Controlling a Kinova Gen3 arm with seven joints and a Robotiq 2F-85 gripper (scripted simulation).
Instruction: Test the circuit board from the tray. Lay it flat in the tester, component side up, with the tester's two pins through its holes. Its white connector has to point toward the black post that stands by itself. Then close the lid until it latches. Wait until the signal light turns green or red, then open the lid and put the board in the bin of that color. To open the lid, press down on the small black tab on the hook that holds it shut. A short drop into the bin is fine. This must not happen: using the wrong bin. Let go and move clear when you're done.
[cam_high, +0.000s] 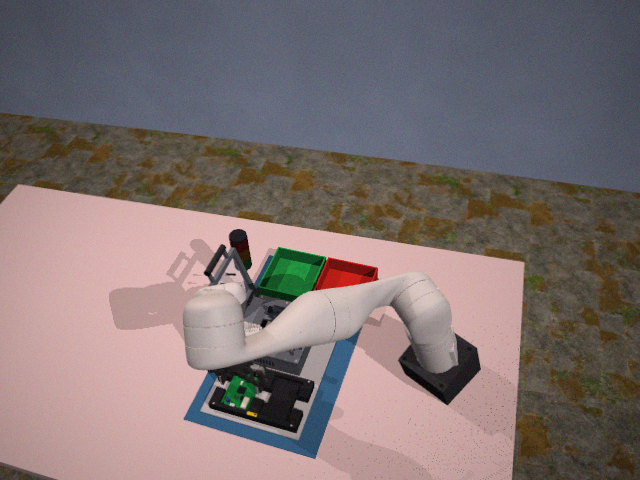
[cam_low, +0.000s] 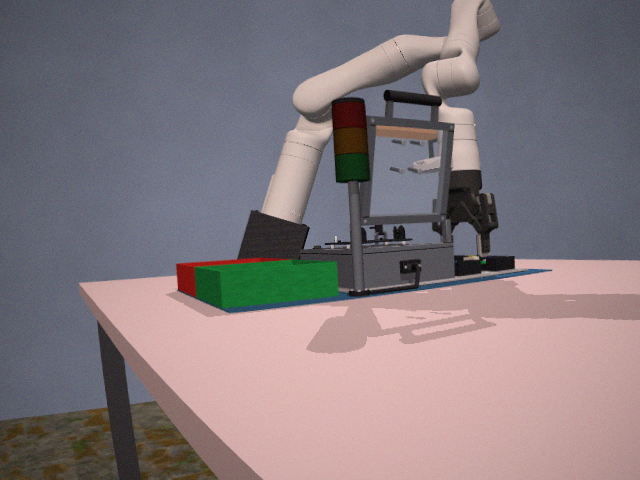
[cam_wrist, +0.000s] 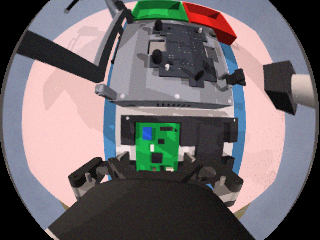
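The green circuit board is 2 cm below my hand. The rest, counted from my hand: tester lid (5 cm ahead, 18 cm to the right, 15 cm above); then green bin (7 cm behind, 36 cm to the right, 2 cm below); then red bin (22 cm behind, 33 cm to the right, 2 cm below).
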